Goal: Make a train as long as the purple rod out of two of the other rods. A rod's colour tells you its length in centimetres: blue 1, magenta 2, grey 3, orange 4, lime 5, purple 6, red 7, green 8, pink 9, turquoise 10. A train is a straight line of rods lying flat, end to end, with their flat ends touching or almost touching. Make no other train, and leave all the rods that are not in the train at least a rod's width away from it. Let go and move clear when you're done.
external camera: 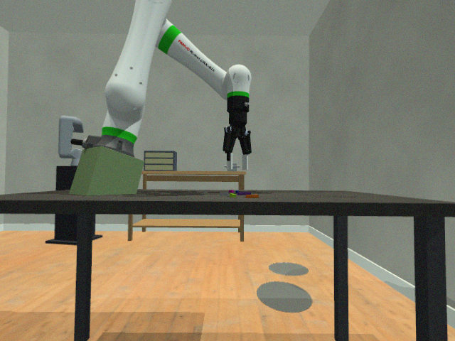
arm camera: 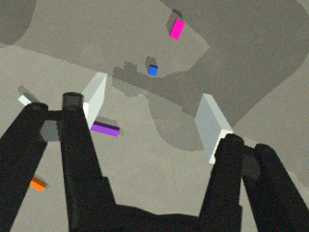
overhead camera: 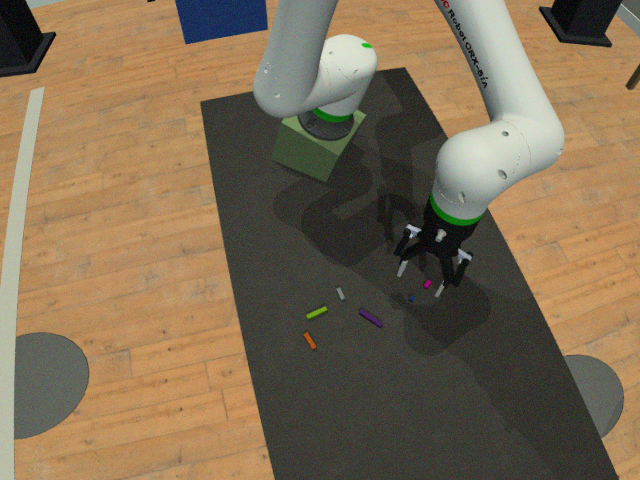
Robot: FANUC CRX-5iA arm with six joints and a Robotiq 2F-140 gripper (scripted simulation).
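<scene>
The lime rod is 220 mm to the right of my hand, 120 mm below it and 30 mm ahead of it. From my hand the other things lie so: magenta rod 120 mm below, 40 mm to the left, 30 mm behind; blue rod 120 mm below; purple rod 120 mm below, 100 mm to the right, 40 mm ahead.
</scene>
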